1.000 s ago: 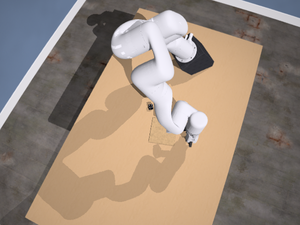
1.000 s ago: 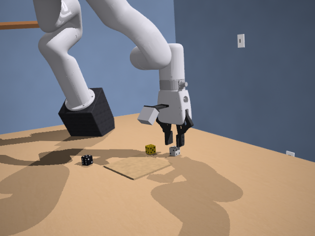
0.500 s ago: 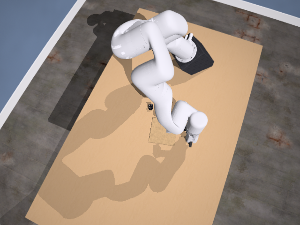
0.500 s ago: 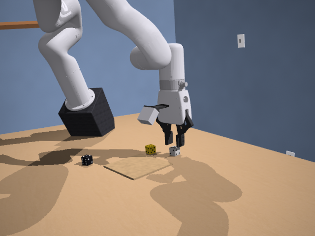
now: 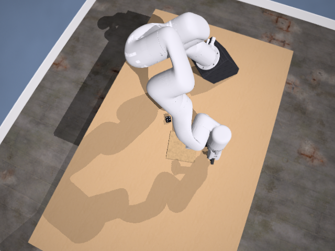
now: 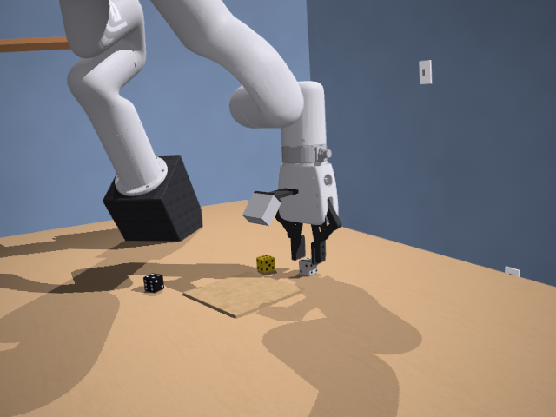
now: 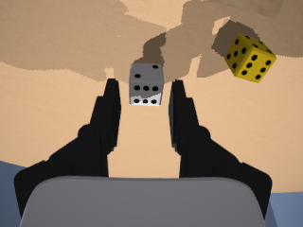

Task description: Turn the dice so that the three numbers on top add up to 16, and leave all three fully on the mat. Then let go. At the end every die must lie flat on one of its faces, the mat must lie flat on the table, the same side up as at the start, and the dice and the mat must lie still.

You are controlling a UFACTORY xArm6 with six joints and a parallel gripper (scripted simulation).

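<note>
My hand is 3 cm above the white die. Round my hand: tan mat 14 cm to the right, 4 cm below, 1 cm ahead; then yellow die 7 cm behind, 5 cm to the right, 3 cm below; then black die 25 cm to the right, 9 cm behind, 3 cm below.
</note>
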